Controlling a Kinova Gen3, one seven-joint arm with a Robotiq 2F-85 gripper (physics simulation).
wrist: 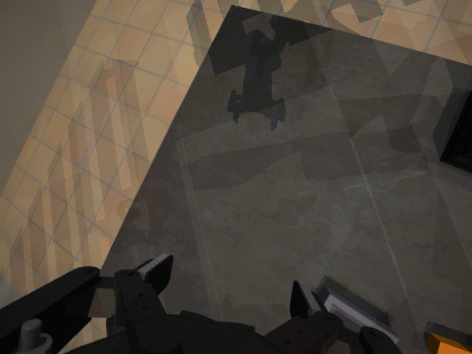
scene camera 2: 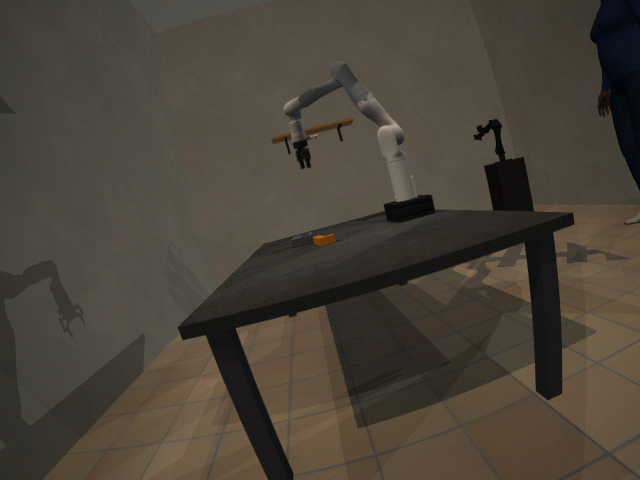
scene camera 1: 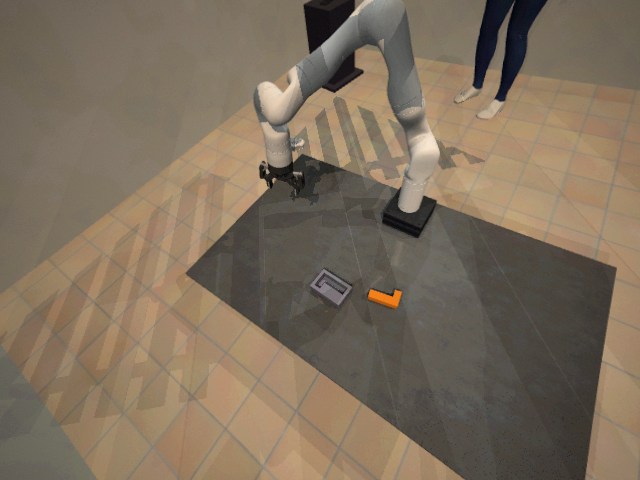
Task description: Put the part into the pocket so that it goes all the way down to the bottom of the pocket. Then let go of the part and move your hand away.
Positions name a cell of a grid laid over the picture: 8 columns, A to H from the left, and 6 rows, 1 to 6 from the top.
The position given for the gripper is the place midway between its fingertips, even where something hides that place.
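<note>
Gripper (scene camera 1: D3) open, holding nothing. Same gripper in the wrist view (wrist: D5). Grey pocket block (wrist: F6) visible.
</note>
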